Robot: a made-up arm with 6 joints.
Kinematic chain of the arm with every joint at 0, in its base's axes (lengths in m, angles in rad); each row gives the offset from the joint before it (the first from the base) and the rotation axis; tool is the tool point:
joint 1: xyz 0 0 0.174 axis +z
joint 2: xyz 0 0.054 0 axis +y
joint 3: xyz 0 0 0.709 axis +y
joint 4: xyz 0 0 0.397 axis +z
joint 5: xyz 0 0 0 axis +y
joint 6: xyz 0 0 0.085 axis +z
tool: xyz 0 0 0
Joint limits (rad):
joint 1: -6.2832..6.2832
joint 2: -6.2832..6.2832
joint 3: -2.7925..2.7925
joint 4: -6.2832..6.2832
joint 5: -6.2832..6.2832
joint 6: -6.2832..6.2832
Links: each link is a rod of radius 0.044 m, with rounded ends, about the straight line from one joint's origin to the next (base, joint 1, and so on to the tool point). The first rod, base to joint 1, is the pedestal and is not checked.
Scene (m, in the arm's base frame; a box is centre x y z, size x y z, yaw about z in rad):
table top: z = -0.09
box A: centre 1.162 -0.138 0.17 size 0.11 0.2 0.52 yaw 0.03
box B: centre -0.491 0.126 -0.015 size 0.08 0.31 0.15 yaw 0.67
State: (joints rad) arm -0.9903 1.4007 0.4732 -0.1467 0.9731 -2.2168
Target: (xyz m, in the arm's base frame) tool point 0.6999 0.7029 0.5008
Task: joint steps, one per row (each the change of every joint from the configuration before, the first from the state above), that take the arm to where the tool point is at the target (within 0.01 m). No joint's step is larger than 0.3 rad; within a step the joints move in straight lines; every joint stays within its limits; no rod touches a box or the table.
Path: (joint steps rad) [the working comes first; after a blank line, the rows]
Joints at the target: 0.7347 0.9165 0.7196 -0.0205 1.1218 -2.2168
Straight joint move there: touches box A.

1: 0.2394 -0.1470 0.0137 0.0405 0.0670 -0.1453
2: 0.2393 -0.1471 0.0138 0.0406 0.0670 -0.1453
3: 0.2394 -0.1470 0.0137 0.0405 0.0669 -0.1454
4: 0.2393 -0.1471 0.0137 0.0405 0.0670 -0.1453
5: 0.2559 0.0347 0.0638 -0.0120 -0.0397 0.1938
6: 0.2558 0.0346 0.0639 -0.0119 -0.0398 0.1937
7: 0.2559 0.0347 0.0638 -0.0120 -0.0397 0.1938

